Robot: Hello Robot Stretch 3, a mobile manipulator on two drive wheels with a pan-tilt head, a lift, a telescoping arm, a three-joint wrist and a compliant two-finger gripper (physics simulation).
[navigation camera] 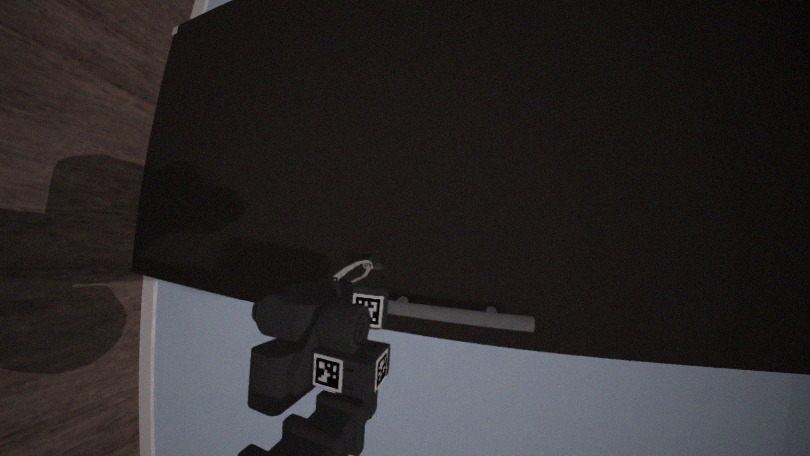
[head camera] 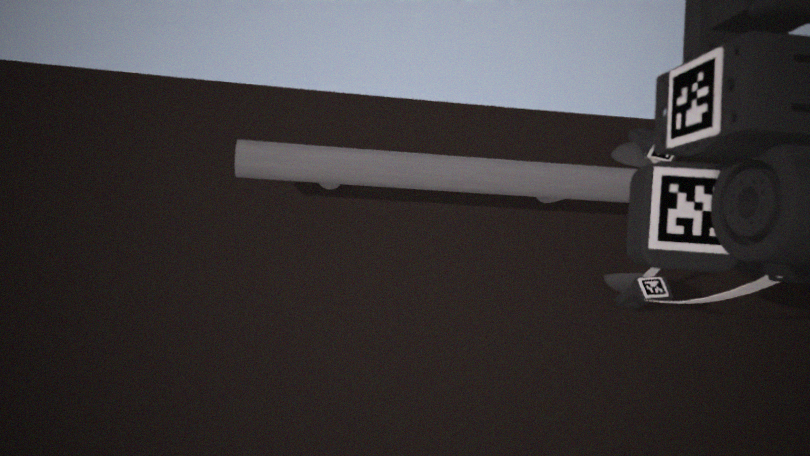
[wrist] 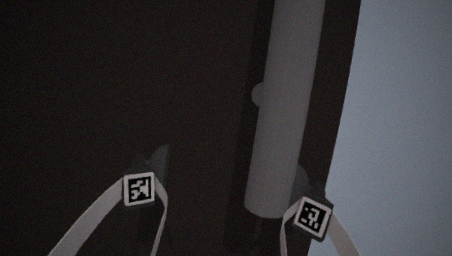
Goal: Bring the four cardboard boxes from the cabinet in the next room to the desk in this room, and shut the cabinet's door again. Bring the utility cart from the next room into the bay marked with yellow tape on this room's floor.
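Observation:
A dark brown panel, which looks like the cabinet's door, fills much of all three views. A grey bar handle stands off it on short posts, near one edge. My gripper is open at the handle's near end. In the wrist view that end lies between the fingers, close beside the right fingertip; whether they touch I cannot tell. The left fingertip is over the panel. Whether the door is shut I cannot tell. The boxes, cart, desk and tape do not show.
A pale blue wall shows past the panel's edge. In the navigation view a white baseboard runs along the wall, beside the brown wood floor. My arm's shadow falls on the floor and panel.

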